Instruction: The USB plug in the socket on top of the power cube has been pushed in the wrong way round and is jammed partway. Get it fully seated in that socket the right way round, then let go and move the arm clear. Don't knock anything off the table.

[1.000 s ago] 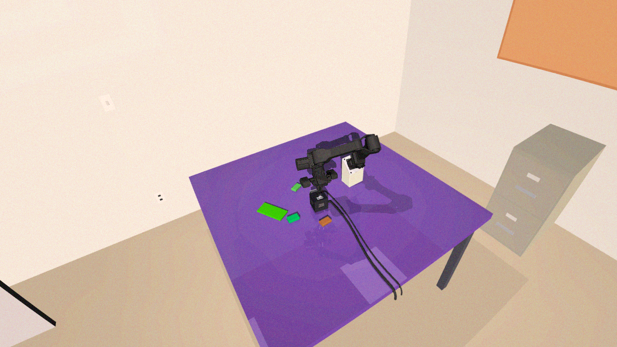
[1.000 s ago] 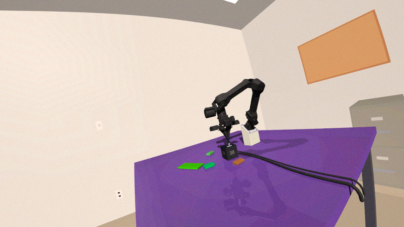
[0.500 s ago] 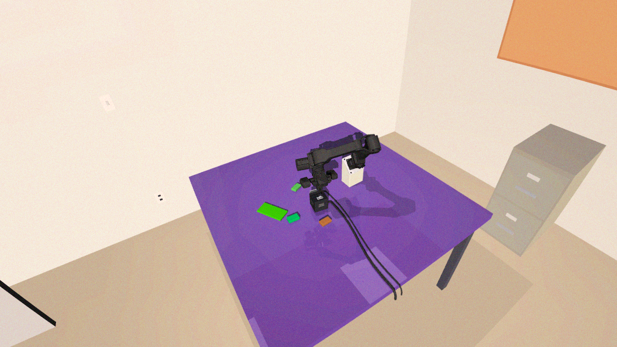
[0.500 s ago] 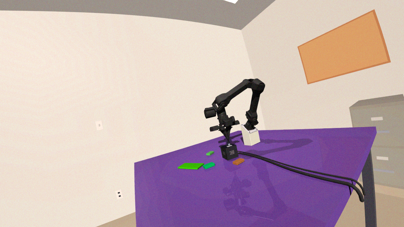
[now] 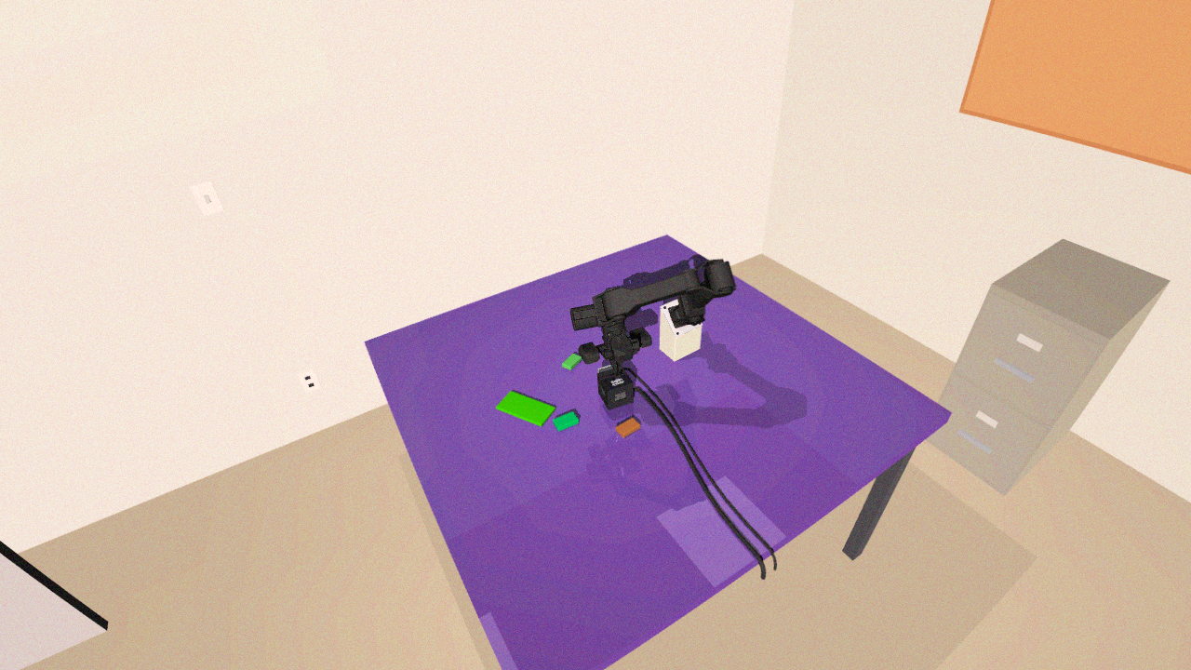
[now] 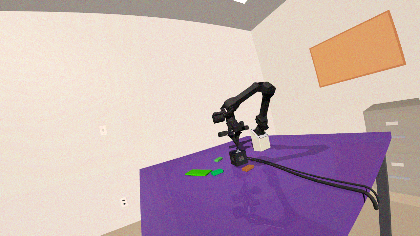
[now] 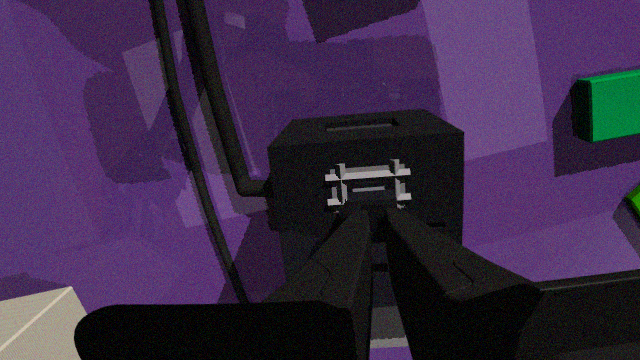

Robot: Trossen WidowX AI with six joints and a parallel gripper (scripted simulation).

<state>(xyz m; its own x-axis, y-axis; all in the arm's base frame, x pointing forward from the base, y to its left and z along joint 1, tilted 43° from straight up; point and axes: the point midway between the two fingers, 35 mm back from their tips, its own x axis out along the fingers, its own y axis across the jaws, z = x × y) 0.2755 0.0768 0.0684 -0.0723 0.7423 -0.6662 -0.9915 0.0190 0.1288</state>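
Right now my gripper tip is 2 cm above the USB plug. Also, from my gripper tip: orange block (11 cm below, 10 cm to the left, 3 cm ahead); teal block (16 cm ahead, 11 cm below); USB socket (5 cm below).
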